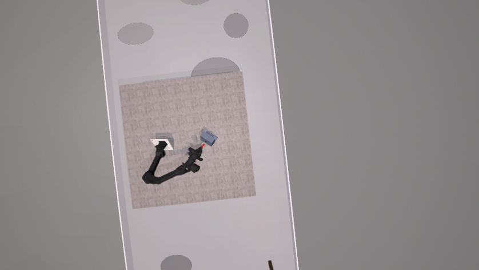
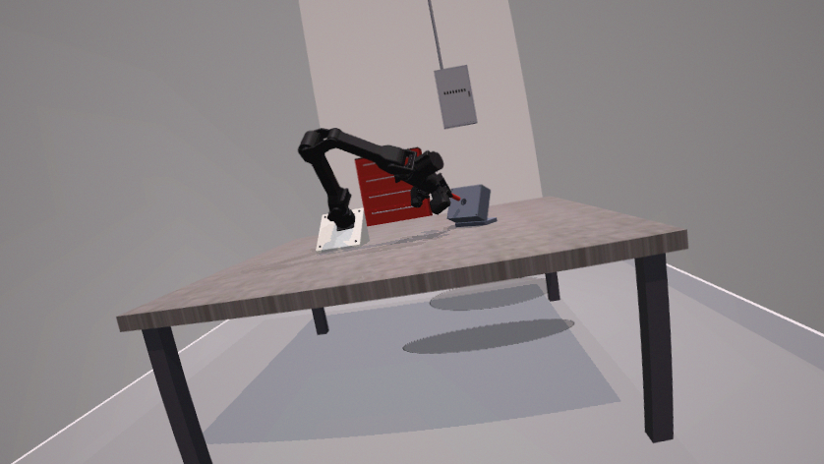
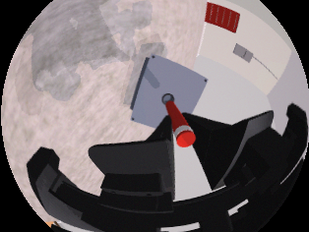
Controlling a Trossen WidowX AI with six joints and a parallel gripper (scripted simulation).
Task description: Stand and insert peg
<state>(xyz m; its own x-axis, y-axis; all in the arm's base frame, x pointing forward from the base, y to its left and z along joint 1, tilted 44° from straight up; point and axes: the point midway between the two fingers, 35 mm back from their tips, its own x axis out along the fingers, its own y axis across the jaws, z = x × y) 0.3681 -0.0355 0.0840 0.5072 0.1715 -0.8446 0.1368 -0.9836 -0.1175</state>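
Right now my gripper tip is 7 cm to the right of the sloped panel, 5 cm short of it and 5 cm above it. Also, from my gripper tip: red peg: 1 cm to the right, 1 cm behind, 1 cm above.
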